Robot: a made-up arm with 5 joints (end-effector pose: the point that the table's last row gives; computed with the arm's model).
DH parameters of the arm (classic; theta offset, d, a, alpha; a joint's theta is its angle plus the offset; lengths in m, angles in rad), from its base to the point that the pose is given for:
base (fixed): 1.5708 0.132 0 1.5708
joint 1: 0 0.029 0.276 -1.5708
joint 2: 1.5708 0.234 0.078 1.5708
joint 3: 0 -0.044 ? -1.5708
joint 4: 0 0.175 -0.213 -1.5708
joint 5: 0 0.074 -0.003 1.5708
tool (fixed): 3.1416 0.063 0 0
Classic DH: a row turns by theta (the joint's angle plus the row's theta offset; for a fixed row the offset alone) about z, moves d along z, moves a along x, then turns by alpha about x.
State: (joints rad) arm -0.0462 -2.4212 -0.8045 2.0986 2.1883
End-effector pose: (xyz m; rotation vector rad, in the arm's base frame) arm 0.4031 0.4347 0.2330 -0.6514 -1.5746 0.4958
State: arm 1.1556 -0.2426 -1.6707 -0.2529 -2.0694
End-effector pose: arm -0.2244 -0.1074 0.3441 1.4286 0.4293 0.0680
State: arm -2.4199 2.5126 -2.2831 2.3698 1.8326
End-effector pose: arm -0.0524 -0.2269 0.0969 -2.8114 0.0035 -0.9531
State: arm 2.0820 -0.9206 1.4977 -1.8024 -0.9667
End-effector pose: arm -0.1385 -0.5846 -0.1694 0.2665 -2.8145 -0.4116
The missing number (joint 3, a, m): 0.276
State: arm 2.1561 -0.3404 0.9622 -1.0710 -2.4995
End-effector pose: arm -0.1685 -0.4221 -0.1113 -0.1425 -1.5900 -1.2526
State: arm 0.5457 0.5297 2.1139 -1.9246 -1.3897
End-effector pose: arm 0.4337 -0.1039 0.6734 -1.0674 1.8215 -1.7026
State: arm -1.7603 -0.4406 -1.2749 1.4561 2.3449
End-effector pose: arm -0.1572 0.0036 -0.3655 0.4324 -0.1112 2.9015
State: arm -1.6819 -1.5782 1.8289 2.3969 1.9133
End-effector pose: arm 0.1417 0.5049 -0.0404 0.8844 -1.8510 0.4288
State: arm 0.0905 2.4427 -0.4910 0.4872 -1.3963
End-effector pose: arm 0.1407 0.1200 0.5409 -1.2886 -0.2180 2.4378
